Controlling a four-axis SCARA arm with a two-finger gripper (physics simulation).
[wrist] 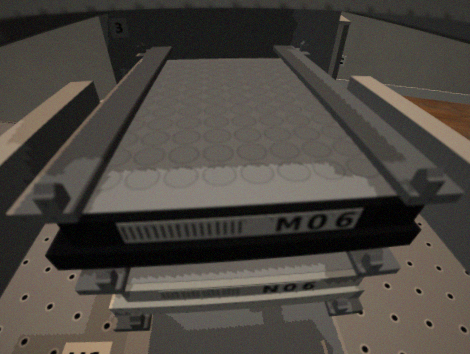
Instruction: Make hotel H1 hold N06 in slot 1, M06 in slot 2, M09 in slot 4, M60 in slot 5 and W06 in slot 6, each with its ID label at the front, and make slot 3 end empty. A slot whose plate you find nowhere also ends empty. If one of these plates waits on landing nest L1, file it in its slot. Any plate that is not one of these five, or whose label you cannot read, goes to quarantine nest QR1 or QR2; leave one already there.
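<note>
Plate M06, black with a pale top, fills the middle of the wrist view. Its ID label faces front and reads M06. My gripper is shut on it, with a pale finger along each long side. The plate is inside the hotel, below a pair of grey side rails and above the lower pair of slot supports. Whether it touches those supports is hidden. Plate N06, pale, sits on the lowest supports, its label at the front.
A sign with a 3 is on the dark panel behind. A partly cut-off H1 sign lies at the bottom left. The perforated deck shows on both sides. The rails stand close over both side edges of M06. Brown floor shows at right.
</note>
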